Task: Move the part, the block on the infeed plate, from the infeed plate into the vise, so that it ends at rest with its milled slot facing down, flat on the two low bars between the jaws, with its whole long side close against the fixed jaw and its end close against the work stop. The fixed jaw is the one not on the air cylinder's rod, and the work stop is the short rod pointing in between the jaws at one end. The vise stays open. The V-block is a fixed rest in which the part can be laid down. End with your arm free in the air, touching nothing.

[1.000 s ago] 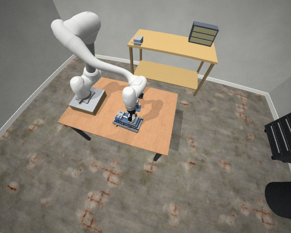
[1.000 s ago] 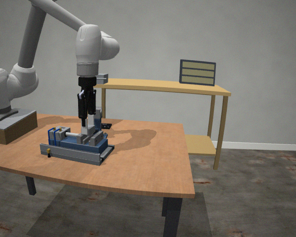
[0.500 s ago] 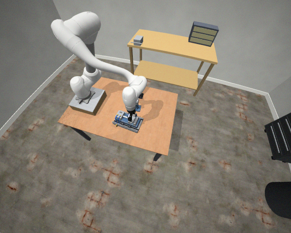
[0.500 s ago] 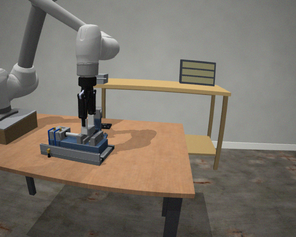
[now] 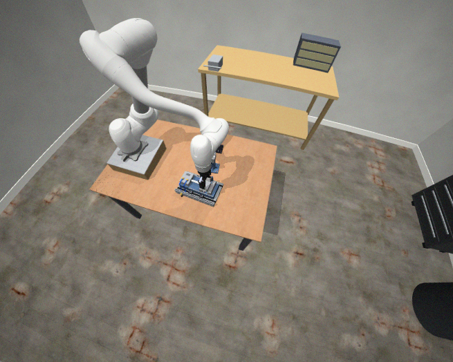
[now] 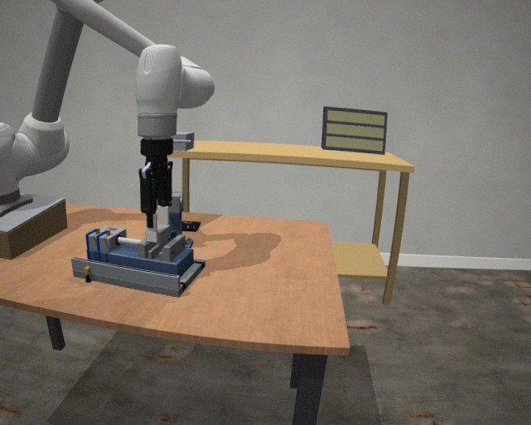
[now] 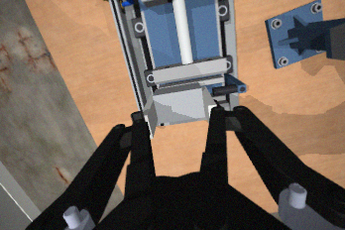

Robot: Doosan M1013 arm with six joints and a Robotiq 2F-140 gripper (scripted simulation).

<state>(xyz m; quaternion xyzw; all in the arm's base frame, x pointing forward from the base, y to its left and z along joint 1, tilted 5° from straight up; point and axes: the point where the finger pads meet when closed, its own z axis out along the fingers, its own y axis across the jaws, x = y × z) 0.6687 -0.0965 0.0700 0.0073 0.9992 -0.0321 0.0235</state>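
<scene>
The fixed jaw lies 3 cm ahead of my hand, 2 cm to the left of it and 6 cm below it. Round my hand: work stop: 7 cm to the left, 5 cm below; then moving jaw: 3 cm behind, 2 cm to the left, 6 cm below; then part: 3 cm below.
</scene>
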